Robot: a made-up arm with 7 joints.
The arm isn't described. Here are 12 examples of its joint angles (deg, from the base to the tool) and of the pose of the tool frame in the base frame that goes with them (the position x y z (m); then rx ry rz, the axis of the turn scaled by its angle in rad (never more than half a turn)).
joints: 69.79 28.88 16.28 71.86 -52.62 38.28 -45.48
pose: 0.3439 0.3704 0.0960 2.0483 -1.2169 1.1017
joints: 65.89 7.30 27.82 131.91 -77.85 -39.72 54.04
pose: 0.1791 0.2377 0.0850 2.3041 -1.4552 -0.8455
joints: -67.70 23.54 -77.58 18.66 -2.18 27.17 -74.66
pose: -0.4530 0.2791 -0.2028 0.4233 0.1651 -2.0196
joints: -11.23 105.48 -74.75 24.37 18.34 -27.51 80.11
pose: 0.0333 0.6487 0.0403 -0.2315 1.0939 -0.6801
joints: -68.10 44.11 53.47 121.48 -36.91 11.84 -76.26
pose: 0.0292 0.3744 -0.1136 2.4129 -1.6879 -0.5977
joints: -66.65 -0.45 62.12 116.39 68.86 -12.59 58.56
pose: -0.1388 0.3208 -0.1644 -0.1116 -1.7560 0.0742
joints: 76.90 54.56 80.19 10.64 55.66 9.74 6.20
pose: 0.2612 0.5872 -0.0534 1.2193 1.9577 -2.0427
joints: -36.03 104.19 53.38 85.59 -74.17 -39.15 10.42
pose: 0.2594 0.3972 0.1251 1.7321 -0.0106 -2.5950
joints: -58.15 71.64 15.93 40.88 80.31 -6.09 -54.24
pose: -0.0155 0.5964 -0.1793 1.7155 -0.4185 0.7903
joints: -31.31 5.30 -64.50 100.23 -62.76 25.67 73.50
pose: -0.0574 -0.0382 -0.2811 -0.9421 -0.1175 -1.9523
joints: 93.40 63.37 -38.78 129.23 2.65 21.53 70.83
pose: 0.1572 0.2237 0.1479 0.9012 -1.2655 -2.0440
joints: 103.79 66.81 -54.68 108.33 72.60 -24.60 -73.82
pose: 0.2129 0.2743 0.1817 -0.2139 -2.6681 1.0016
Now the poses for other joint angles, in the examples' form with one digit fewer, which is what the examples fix.
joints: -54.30 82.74 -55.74 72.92 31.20 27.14 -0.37
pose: -0.111 0.476 -0.231 0.242 0.861 -0.976
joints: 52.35 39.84 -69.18 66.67 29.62 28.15 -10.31
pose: 0.379 0.236 -0.198 0.490 -0.970 -0.725
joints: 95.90 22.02 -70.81 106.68 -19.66 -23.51 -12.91
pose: 0.279 0.034 0.101 -0.219 2.093 1.357
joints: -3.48 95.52 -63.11 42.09 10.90 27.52 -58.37
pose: 0.064 0.615 -0.096 2.170 0.206 -1.263
